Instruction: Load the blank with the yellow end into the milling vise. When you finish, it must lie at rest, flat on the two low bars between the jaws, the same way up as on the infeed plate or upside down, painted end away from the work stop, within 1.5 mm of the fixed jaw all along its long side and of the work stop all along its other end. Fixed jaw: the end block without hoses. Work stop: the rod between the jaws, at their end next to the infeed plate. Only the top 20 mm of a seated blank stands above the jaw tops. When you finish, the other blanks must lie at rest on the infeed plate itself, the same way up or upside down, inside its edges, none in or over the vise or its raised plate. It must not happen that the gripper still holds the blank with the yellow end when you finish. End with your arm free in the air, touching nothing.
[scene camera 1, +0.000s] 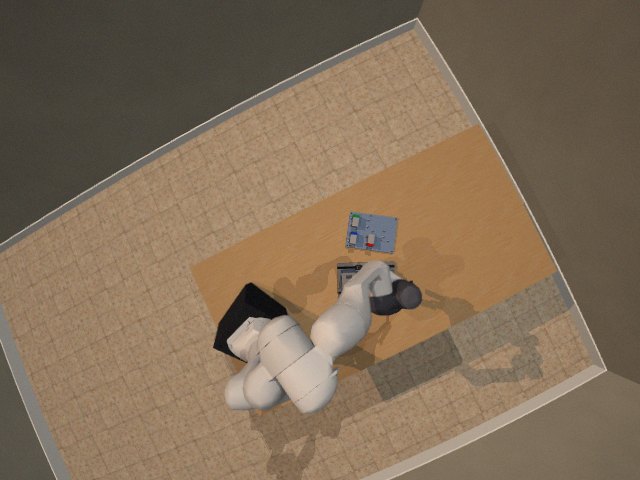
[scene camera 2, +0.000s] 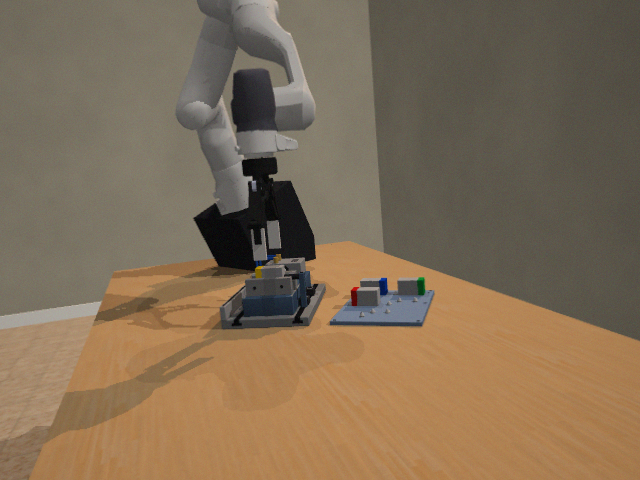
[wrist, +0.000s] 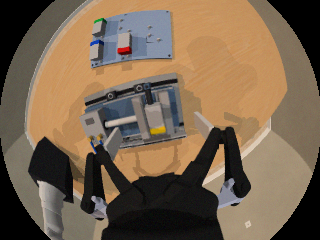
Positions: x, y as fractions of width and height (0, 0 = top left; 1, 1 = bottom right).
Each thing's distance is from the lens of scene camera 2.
gripper (scene camera 2: 0.42, 0.53): 121 cm
infeed plate (scene camera 2: 0.64, 0.65): 117 cm
